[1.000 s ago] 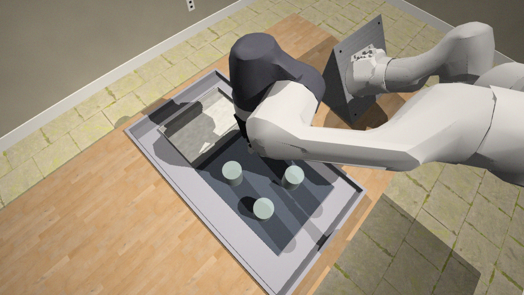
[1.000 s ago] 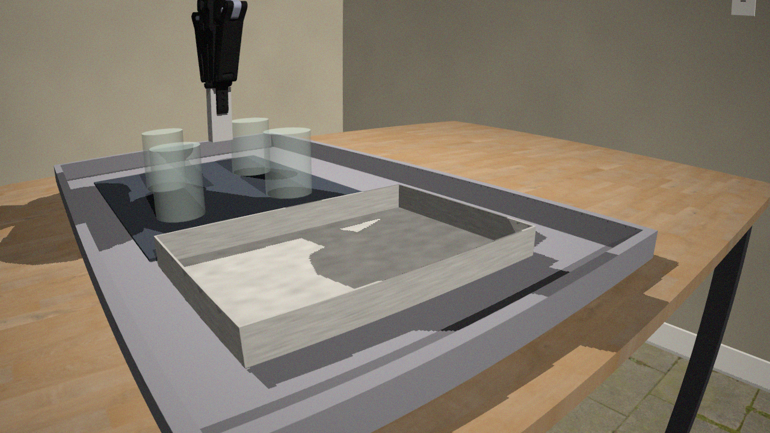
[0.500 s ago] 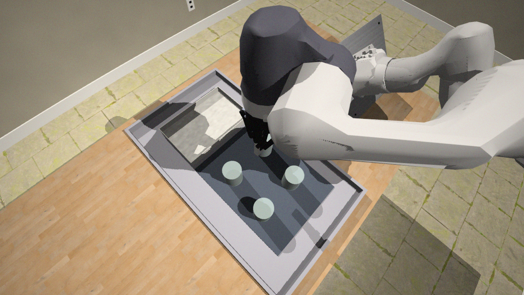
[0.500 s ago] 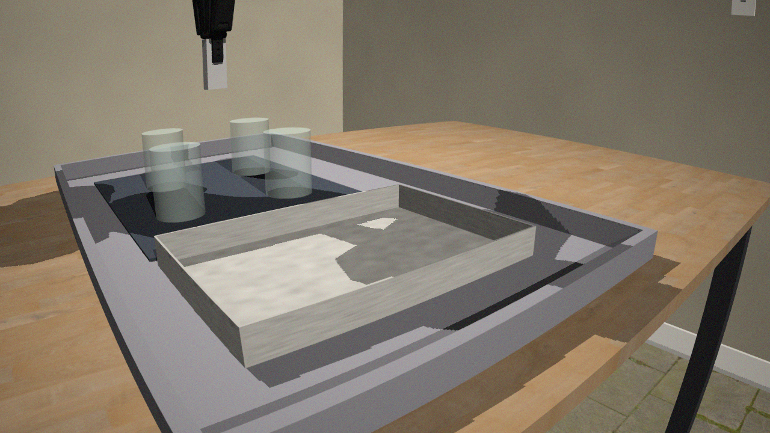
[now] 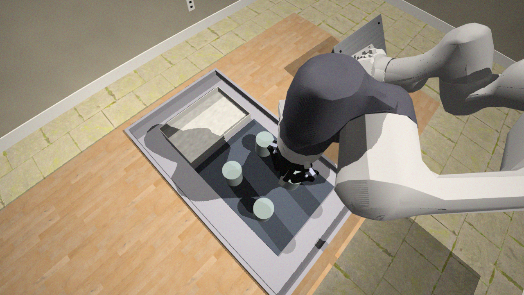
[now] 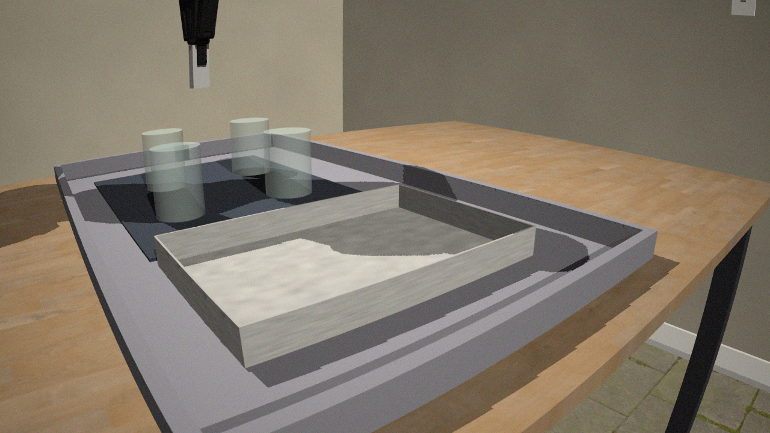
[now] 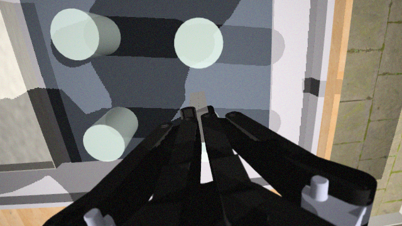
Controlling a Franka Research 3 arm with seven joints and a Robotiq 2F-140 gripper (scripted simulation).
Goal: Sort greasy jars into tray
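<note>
My hand is 180 mm above the dark drying mat, 70 mm to the left of it and 10 mm past it. Round my hand: tray 390 mm to the right, 170 mm below, 10 mm behind; then steel table top 180 mm to the right, 180 mm below, 10 mm ahead.
</note>
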